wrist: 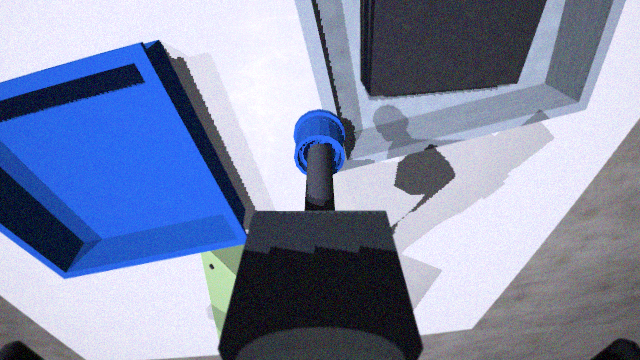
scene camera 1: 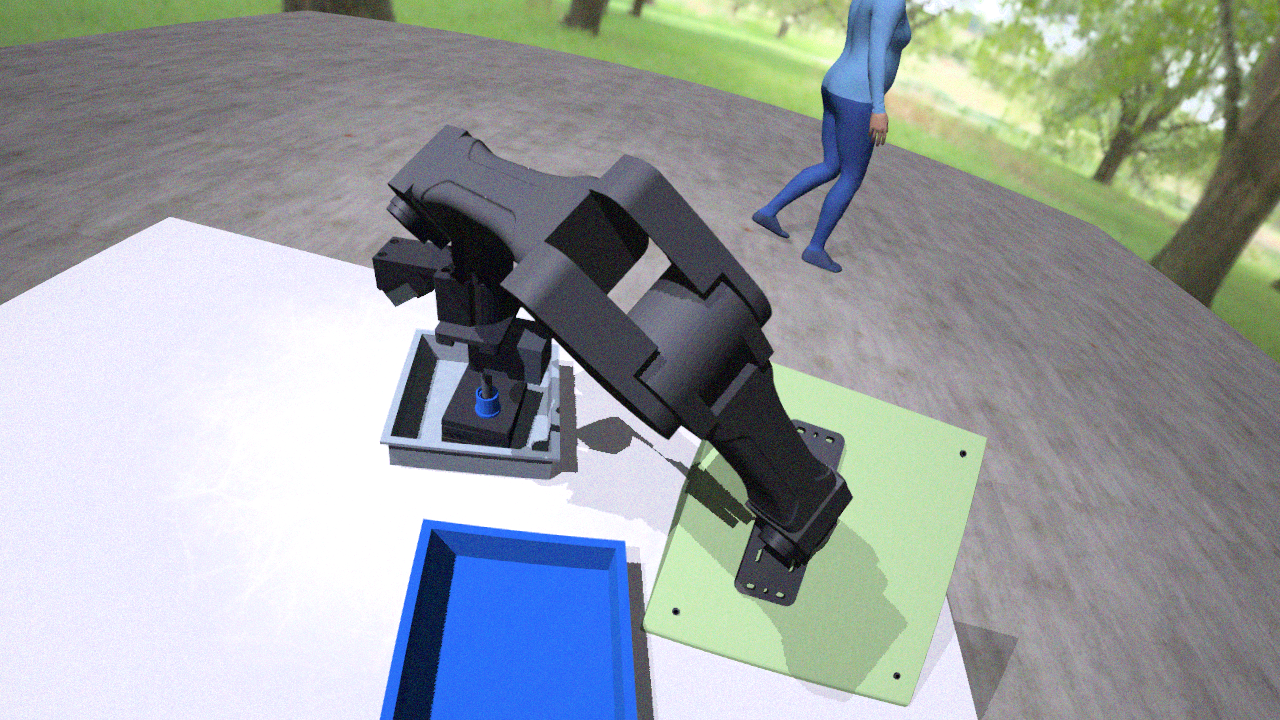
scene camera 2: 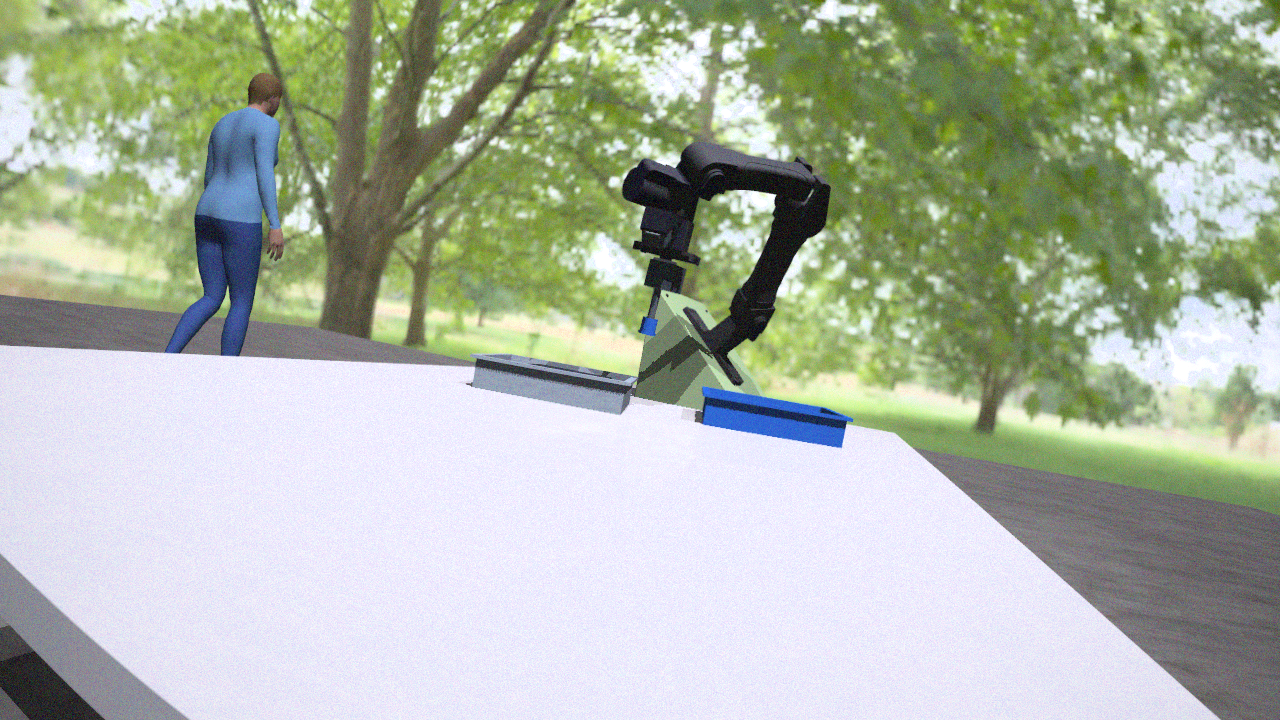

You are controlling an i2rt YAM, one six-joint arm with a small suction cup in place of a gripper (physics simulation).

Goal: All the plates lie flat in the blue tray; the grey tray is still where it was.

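Places are measured from the arm's base along level axes (x ahead, y up, z right), in millimetres.
Pixels of known places: hand at its tool point: (wrist: 319, 133) (scene camera 1: 488, 409) (scene camera 2: 646, 333); arm's base at its link origin: (scene camera 1: 789, 512) (scene camera 2: 711, 347).
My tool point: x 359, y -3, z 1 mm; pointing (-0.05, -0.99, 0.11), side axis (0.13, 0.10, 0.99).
Observation:
Ahead of a thing's pixels: the offset from my tool point to its middle. Level surfaces: height alone.
A stack of thin dark square plates @(dx +49, dy -88, dz +109 mm) (scene camera 1: 460, 419) (wrist: 450, 45) lies in the grey tray @(dx +64, dy -101, dz +112 mm) (scene camera 1: 465, 457) (scene camera 2: 550, 385) (wrist: 585, 47); I cannot count its layers. Walls hide the stack in scene camera 2. The blue tray @(dx -128, dy -101, dz -201 mm) (scene camera 1: 528, 532) (scene camera 2: 774, 420) (wrist: 150, 175) shows a bare floor, partly cut off in scene camera 1 and the wrist view. My gripper (scene camera 1: 486, 402) (scene camera 2: 648, 325) (wrist: 320, 140), a small blue suction cup, is open and carries nothing. It hangs well above the trays and overlaps the stack in scene camera 1. In the wrist view it shows near the grey tray's corner, beside the stack.
The arm stands on a sloped green board (scene camera 1: 895, 537) (scene camera 2: 671, 386) (wrist: 220, 287), right of both trays in scene camera 1. The white table @(dy -126 mm) (scene camera 1: 223, 429) (scene camera 2: 537, 555) carries them. A person in blue (scene camera 1: 859, 98) (scene camera 2: 237, 170) stands beyond the table.

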